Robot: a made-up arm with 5 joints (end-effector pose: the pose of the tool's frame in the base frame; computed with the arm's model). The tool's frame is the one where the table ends.
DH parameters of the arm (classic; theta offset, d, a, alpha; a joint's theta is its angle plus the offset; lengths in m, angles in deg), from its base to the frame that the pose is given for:
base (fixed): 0 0.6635 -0.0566 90
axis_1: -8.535 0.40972 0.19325 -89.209
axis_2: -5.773 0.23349 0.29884 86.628
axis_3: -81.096 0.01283 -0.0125 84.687
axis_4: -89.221 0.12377 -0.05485 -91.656
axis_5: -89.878 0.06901 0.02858 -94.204
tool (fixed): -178.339 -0.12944 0 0
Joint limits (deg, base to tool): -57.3..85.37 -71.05..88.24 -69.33..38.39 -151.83..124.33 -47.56..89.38
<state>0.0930 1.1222 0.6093 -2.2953 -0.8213</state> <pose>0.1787 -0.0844 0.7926 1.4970 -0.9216 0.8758</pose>
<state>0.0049 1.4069 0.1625 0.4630 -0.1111</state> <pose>0.4316 -0.2991 0.8336 -1.3590 -1.4760 0.7305</pose>
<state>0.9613 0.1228 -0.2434 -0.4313 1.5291</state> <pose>-0.0261 -0.4458 0.9601 -0.5176 0.5905 -1.0610</pose>
Working (the frame after each row of the table, in the pose's form):
after base (fixed): -0.0566 0.0000 0.6635 1.5708 0.0000 0.0000
after axis_1: 0.0763 -0.4097 0.8038 0.0130 -0.8123 0.0056
after axis_2: 0.1123 -0.4064 1.1813 1.4251 -0.6289 0.6328
after axis_3: 0.1038 -0.4186 1.1912 2.7540 0.0042 -1.2428
after axis_4: 0.0287 -0.4831 1.0989 1.6436 2.1078 1.0315
after axis_5: 0.0606 -0.4317 1.0551 0.6536 0.5899 1.8895

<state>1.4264 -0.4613 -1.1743 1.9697 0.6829</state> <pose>-0.4165 -0.6225 1.2429 -2.7414 0.3119 -1.3295</pose>
Working (the frame after each row of the table, in the pose's form):
after base (fixed): -0.0566 0.0000 0.6635 1.5708 0.0000 0.0000
after axis_1: -0.0007 -0.4097 0.8485 0.0119 -1.2774 0.0088
after axis_2: -0.1490 -0.5722 1.1574 1.6210 -1.4018 0.5767
after axis_3: -0.1551 -0.5885 1.1618 -2.1071 -0.2902 1.6211
after axis_4: -0.2847 -0.5627 1.1909 1.4975 1.0019 -1.1558
after axis_5: -0.3150 -0.6248 1.1625 0.2211 2.2307 0.0826

